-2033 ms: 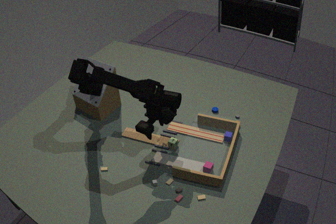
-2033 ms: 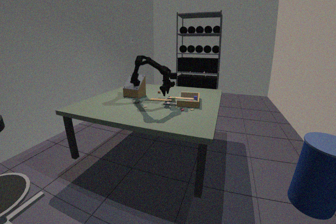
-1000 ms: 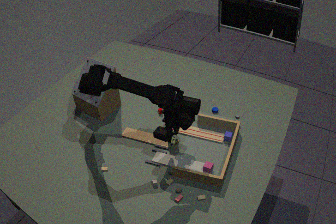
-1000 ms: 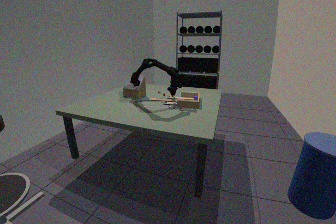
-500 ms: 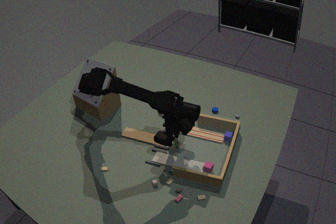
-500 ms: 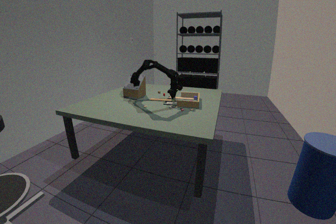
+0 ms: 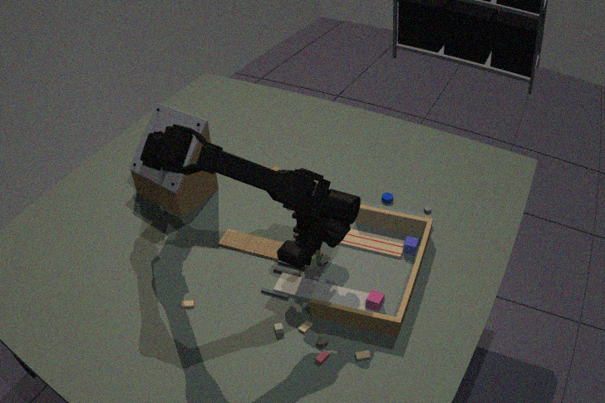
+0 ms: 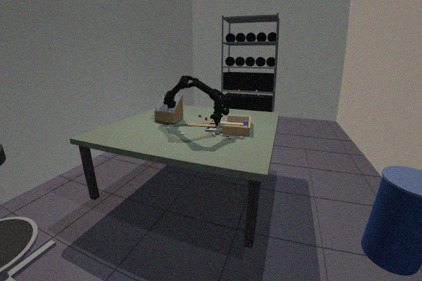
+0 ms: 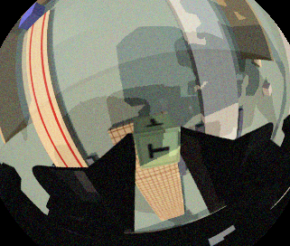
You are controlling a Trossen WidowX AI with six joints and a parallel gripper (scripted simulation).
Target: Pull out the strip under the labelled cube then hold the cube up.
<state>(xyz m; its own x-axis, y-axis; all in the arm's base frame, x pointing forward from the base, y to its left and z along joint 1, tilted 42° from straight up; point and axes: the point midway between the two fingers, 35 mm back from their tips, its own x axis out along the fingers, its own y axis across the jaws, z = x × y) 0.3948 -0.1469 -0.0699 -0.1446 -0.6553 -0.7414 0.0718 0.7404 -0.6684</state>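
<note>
Right now my gripper tip is 110 mm past the checked strip and 10 mm above it. Round my gripper tip: blue disc: 90 mm ahead, 280 mm to the left, 10 mm below.
</note>
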